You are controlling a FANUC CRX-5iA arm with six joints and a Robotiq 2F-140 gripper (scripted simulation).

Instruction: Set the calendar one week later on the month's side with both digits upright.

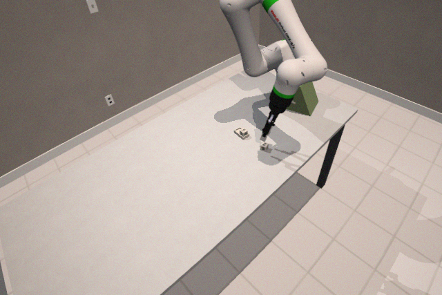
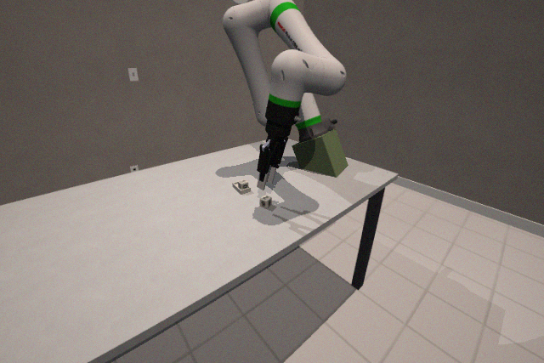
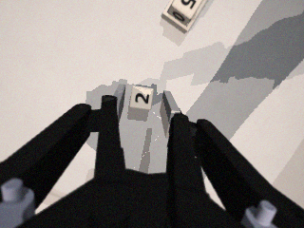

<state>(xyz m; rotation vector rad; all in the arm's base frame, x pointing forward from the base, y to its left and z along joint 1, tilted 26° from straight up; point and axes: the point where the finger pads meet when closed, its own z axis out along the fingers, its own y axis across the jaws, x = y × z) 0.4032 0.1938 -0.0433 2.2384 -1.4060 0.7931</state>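
Right now the white calendar cube is 100 mm below my hand.
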